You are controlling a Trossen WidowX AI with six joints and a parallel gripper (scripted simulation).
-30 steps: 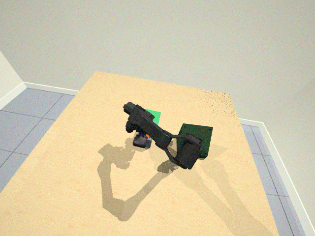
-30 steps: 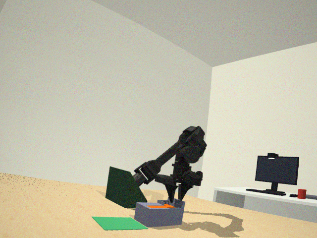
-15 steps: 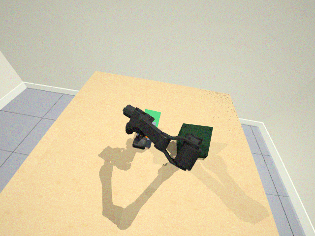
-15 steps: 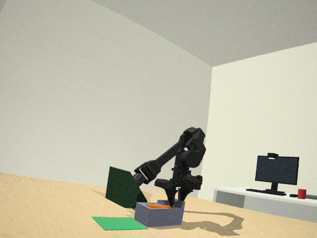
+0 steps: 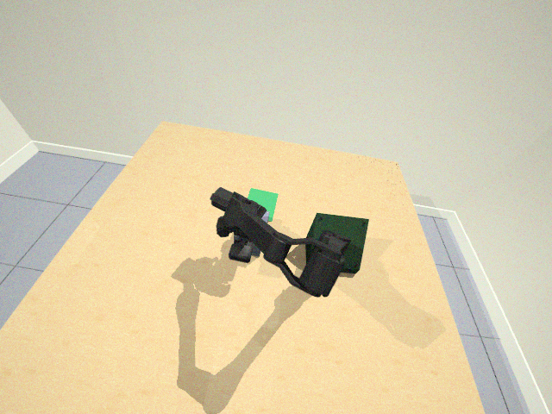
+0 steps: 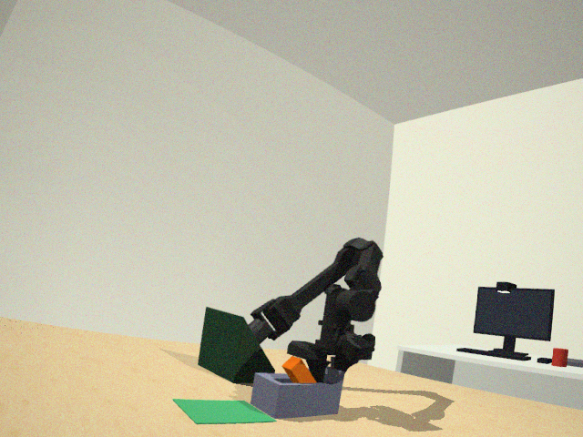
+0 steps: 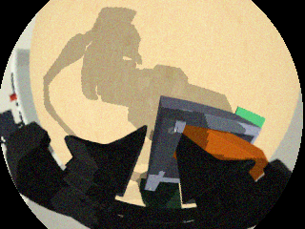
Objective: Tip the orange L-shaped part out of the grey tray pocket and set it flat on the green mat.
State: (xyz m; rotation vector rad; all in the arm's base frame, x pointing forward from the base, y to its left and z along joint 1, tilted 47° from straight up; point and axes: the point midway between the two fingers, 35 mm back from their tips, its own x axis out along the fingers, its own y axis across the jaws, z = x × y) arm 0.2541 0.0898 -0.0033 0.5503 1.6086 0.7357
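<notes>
My gripper tip is 50 mm to the left of the orange L-shaped part, 10 mm below it and 10 mm past it. Round my gripper tip: green mat: 220 mm to the right, 50 mm below.
</notes>
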